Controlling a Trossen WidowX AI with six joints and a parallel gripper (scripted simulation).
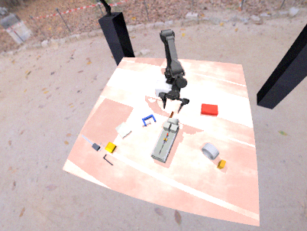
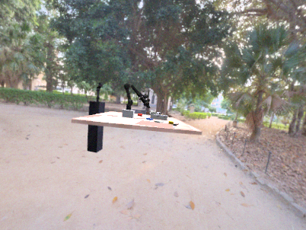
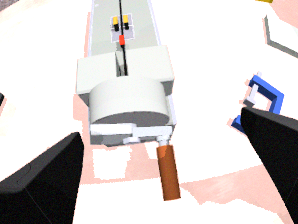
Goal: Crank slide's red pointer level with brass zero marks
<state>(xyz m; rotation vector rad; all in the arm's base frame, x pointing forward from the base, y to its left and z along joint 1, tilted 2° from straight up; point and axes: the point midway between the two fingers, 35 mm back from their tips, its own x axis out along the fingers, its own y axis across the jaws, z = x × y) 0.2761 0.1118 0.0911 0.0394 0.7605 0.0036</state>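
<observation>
Right now my gripper tip is 20 mm past the crank handle and 80 mm above it. From my gripper tip the other things lie so: white tile (180 mm ahead, 310 mm to the right, 150 mm below); then red pointer (130 mm ahead, 20 mm to the left, 80 mm below); then red block (200 mm behind, 240 mm to the left, 140 mm below).
</observation>
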